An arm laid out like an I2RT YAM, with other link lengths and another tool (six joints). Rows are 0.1 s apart.
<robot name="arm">
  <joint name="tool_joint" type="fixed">
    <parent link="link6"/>
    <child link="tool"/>
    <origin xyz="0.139 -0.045 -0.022" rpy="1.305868 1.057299 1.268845"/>
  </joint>
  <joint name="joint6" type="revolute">
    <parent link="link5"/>
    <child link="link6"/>
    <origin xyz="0.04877 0 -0.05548" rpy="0 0 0"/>
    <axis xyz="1 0 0"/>
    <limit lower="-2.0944" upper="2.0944"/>
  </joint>
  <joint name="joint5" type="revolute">
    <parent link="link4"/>
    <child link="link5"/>
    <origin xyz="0.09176 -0.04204 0.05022" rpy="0 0 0"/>
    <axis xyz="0 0 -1"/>
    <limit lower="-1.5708" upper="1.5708"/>
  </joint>
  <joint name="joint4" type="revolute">
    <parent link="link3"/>
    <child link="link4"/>
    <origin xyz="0.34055 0.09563 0.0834" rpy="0 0 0"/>
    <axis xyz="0 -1 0"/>
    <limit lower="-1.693" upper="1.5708"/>
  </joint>
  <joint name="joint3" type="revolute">
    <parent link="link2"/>
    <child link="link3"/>
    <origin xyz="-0.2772 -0.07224 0" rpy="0 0 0"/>
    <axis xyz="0 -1 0"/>
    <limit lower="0" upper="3.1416"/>
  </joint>
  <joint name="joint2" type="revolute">
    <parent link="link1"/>
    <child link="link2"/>
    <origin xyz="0.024 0.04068 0.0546" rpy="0 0 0"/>
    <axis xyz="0 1 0"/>
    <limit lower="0" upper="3.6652"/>
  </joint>
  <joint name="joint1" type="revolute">
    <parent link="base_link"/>
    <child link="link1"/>
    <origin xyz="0 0 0.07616" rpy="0 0 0"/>
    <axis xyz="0 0 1"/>
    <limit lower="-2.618" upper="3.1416"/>
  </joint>
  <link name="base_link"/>
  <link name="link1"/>
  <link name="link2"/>
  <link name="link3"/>
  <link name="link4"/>
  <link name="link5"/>
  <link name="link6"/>
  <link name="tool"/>
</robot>
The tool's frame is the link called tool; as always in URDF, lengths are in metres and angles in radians.
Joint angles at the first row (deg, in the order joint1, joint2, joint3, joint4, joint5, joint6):
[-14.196, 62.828, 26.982, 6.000, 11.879, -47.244]
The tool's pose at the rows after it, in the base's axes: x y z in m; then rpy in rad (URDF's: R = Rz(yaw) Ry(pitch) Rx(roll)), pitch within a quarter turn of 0, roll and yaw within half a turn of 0:
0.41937, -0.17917, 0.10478, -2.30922, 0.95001, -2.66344
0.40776, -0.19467, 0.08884, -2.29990, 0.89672, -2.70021
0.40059, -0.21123, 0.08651, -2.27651, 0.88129, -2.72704
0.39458, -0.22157, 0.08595, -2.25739, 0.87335, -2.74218
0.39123, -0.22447, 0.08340, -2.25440, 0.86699, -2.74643
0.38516, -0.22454, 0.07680, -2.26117, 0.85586, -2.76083
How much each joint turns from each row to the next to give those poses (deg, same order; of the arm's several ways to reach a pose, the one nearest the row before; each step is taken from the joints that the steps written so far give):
[-0.502, 1.006, -2.317, 1.771, 1.815, -2.754]
[-1.618, 1.967, -0.938, 1.223, 1.989, -1.486]
[-1.858, 1.203, -0.022, 1.312, 1.267, -0.656]
[-1.202, 0.369, -0.264, 0.896, 0.875, -0.437]
[-0.481, 0.023, -0.459, 0.393, 0.087, -0.349]
[-0.087, -0.197, -0.984, 0.132, 0.503, 0.043]

